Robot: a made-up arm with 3 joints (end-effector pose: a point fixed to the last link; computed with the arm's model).
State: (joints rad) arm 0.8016 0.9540 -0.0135
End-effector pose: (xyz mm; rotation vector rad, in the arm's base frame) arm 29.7 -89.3 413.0 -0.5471 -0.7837 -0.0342
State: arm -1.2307 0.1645 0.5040
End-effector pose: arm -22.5 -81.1 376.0 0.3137 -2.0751 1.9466
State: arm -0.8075 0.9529 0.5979
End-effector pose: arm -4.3 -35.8 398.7 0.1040 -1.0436 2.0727
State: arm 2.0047 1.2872 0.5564
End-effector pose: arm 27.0 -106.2 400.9 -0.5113 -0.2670 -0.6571
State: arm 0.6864 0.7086 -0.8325
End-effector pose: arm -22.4 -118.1 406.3 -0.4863 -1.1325 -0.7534
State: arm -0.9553 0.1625 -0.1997
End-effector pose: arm 14.1 -94.7 397.7 0.4759 -1.8428 1.1111
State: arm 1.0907 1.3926 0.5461
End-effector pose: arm 57.0 -85.1 399.9 -0.2394 -0.4194 0.2074
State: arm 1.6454 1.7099 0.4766
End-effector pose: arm 34.5 -126.6 391.9 -0.0434 -0.2929 -0.4562
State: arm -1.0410 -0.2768 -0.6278
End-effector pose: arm 34.1 -126.7 368.4 0.9729 -2.0367 0.5598
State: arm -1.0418 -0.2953 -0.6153
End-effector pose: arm 33.1 -126.7 367.4 0.9739 -2.0597 0.5604
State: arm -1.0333 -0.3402 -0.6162
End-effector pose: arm 32.1 -127.9 364.3 0.9855 -2.1005 0.5305
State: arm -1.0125 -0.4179 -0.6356
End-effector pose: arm 31.1 -130.3 358.5 1.0112 -2.1618 0.4617
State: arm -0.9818 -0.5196 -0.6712
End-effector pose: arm 30.6 -133.1 350.6 1.0494 -2.2362 0.3634
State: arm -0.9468 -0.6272 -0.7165
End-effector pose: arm 30.7 -135.4 341.8 1.0952 -2.3099 0.2556
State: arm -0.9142 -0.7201 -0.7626
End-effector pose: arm 31.5 -137.0 334.1 1.1404 -2.3689 0.1601
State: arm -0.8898 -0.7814 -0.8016
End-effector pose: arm 32.7 -137.9 328.9 1.1763 -2.4027 0.0927
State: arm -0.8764 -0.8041 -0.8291
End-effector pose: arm 33.7 -138.5 326.7 1.1970 -2.4080 0.0588
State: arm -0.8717 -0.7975 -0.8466
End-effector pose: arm 34.5 -139.0 326.6 1.2043 -2.3925 0.0496
